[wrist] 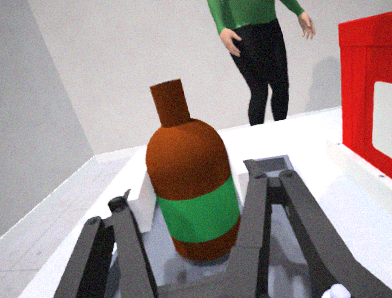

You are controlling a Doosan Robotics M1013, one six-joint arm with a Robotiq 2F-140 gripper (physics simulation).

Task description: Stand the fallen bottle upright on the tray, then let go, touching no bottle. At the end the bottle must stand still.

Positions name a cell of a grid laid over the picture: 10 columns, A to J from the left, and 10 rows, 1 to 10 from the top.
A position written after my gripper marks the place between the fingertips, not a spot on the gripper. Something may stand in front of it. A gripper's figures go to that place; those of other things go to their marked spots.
My gripper (E6) is 0.23 m from the lens. A brown bottle (E6): 0.17 m from the lens.
